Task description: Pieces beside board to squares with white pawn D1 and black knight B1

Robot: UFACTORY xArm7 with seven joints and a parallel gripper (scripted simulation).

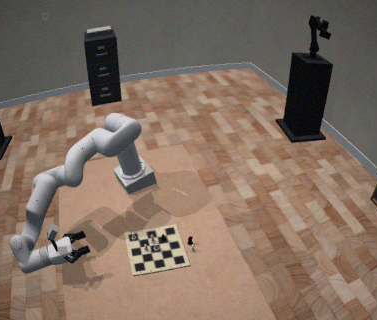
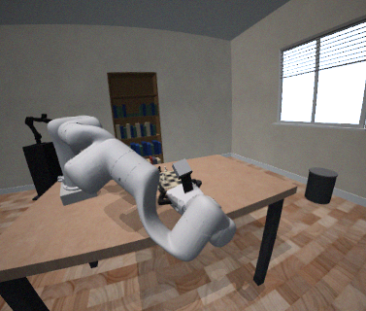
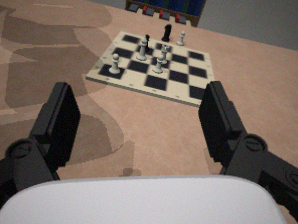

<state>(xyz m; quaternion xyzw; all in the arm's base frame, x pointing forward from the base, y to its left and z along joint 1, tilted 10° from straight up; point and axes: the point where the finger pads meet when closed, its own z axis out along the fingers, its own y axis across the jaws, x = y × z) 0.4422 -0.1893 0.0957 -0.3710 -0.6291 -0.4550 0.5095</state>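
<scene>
Now: the black knight 30 mm behind my hand, 400 mm to the left of it and 90 mm below it. The rest, counted from my hand: chessboard 10 mm behind, 260 mm to the left, 100 mm below.
</scene>
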